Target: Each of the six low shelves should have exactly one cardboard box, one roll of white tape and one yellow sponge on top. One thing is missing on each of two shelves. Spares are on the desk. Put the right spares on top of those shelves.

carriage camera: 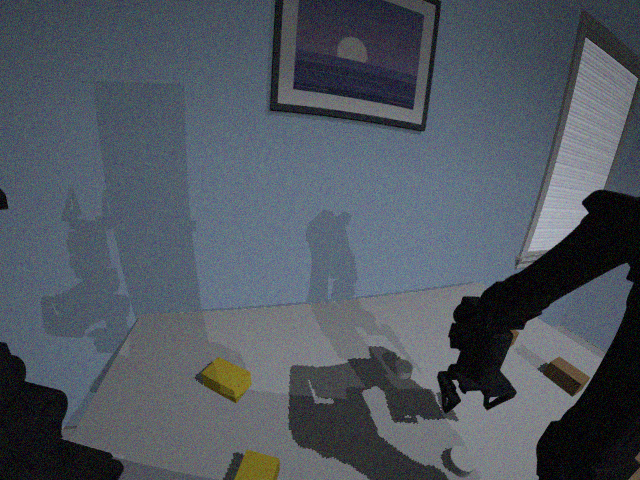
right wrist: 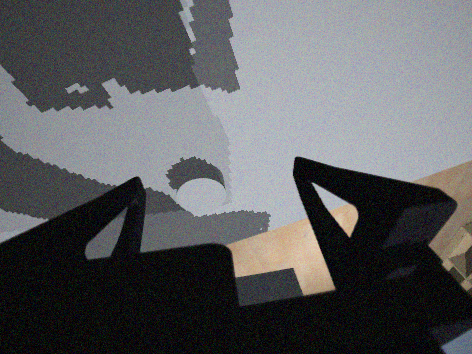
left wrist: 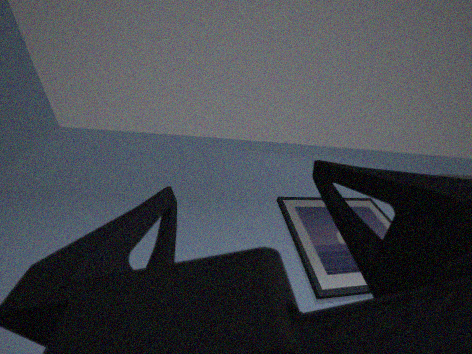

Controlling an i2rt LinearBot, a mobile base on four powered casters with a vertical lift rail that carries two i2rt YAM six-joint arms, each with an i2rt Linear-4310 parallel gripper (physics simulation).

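Note:
A yellow sponge (carriage camera: 225,379) lies left of centre on the white desk (carriage camera: 170,351), and another yellow sponge (carriage camera: 257,466) is cut off by the bottom edge. A white tape roll (carriage camera: 463,459) (right wrist: 201,196) stands near the desk's front. A second roll (carriage camera: 403,367) sits in shadow farther back. A cardboard box (carriage camera: 567,375) lies at the right, and another box (carriage camera: 514,337) is mostly hidden behind the right arm. My right gripper (carriage camera: 467,409) (right wrist: 219,175) is open and empty above the desk. My left gripper (left wrist: 244,181) is open and empty, facing wall and ceiling. The low shelves do not show.
A framed picture (carriage camera: 356,116) (left wrist: 305,265) hangs on the blue wall (carriage camera: 232,206) behind the desk. A window with blinds (carriage camera: 584,155) is at the right. The wood floor (right wrist: 280,250) shows beyond the desk edge. Parts of the left arm (carriage camera: 31,413) fill the lower left. Arm shadows cross the desk.

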